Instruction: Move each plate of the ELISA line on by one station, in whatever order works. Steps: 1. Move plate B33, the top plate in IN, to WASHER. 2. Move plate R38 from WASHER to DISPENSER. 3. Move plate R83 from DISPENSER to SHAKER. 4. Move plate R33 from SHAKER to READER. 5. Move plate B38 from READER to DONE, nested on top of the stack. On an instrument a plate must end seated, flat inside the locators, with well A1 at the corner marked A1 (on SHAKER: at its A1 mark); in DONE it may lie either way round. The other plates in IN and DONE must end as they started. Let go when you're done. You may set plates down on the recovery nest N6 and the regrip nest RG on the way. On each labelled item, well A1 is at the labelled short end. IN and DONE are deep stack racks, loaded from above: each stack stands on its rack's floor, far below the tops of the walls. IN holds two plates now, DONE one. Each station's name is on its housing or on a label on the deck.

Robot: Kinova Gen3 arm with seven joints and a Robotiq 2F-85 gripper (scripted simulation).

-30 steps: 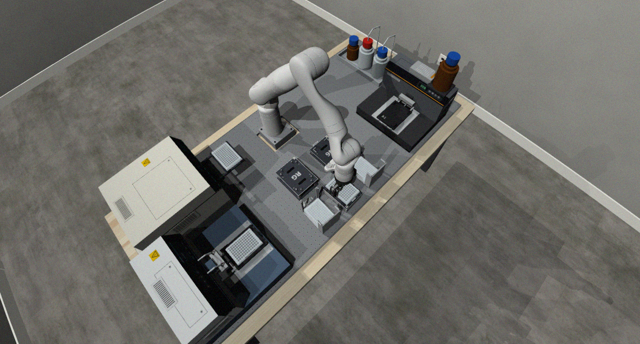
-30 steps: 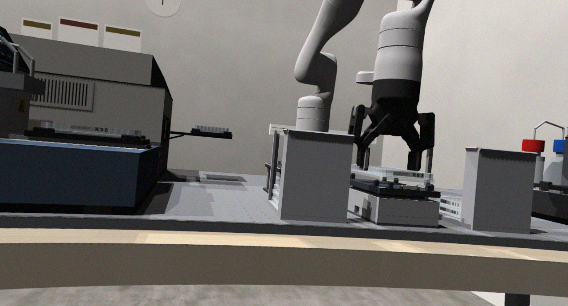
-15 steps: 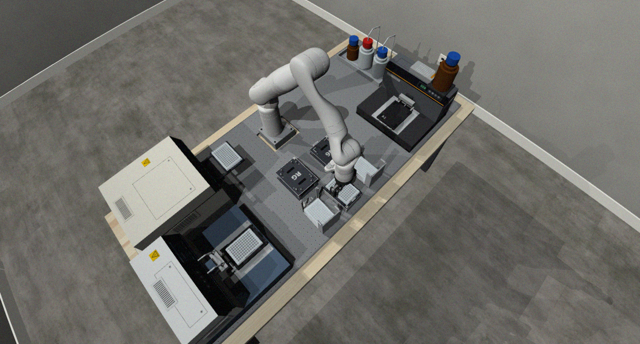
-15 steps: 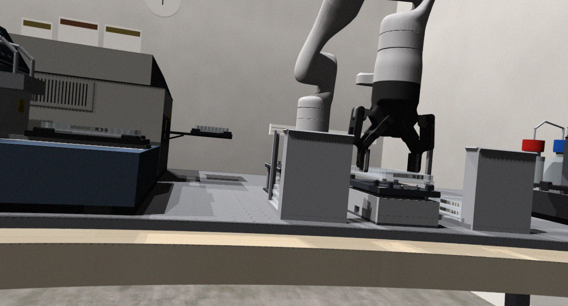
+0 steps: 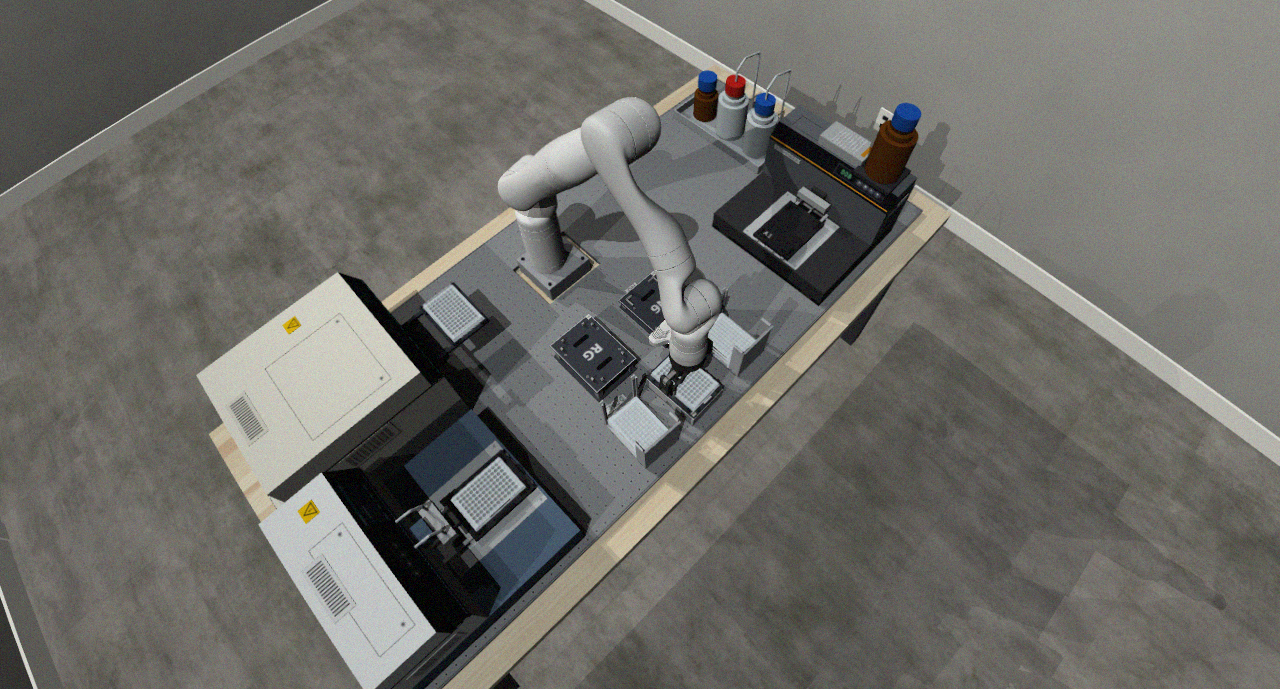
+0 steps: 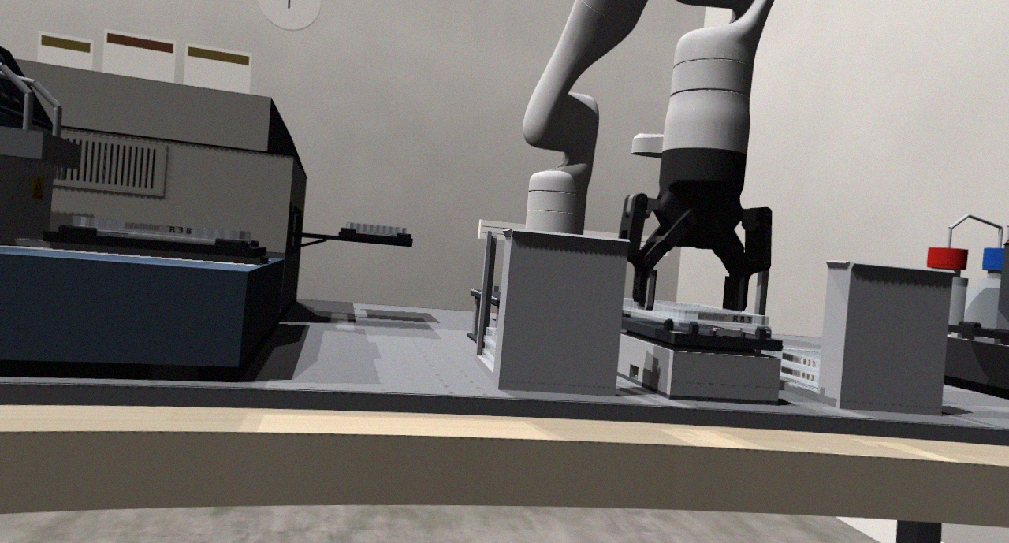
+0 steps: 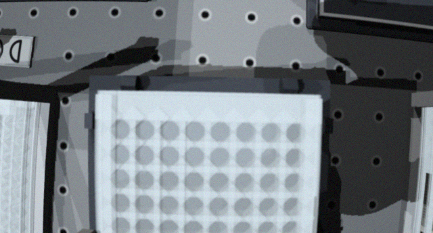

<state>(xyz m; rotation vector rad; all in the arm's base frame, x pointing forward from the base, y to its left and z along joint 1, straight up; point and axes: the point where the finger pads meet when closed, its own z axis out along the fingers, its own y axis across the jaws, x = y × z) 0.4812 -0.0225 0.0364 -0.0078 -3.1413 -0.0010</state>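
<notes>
Now: the plate R83 10 mm below my hand. Also, from my hand: plate B38 (140 mm to the right, 50 mm below); plate B33 (160 mm to the left, 50 mm below); nest N6 (180 mm behind, 120 mm to the left, 40 mm below).
</notes>
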